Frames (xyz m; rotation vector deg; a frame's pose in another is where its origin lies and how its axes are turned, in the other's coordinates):
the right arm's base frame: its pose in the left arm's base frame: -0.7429 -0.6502 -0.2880 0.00 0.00 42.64
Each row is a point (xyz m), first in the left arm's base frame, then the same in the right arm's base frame.
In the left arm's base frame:
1: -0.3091 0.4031 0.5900
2: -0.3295 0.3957 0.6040
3: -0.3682 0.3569 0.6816
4: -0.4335 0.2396 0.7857
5: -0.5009 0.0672 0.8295
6: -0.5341 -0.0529 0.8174
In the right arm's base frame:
1: 1.0326 0.4810 0.8780
2: 1.0126 0.4894 0.8920
3: 0.9578 0.4870 0.9696
4: 0.8303 0.4450 1.0737
5: 0.6640 0.3638 1.1175
6: 0.5582 0.2979 1.1054

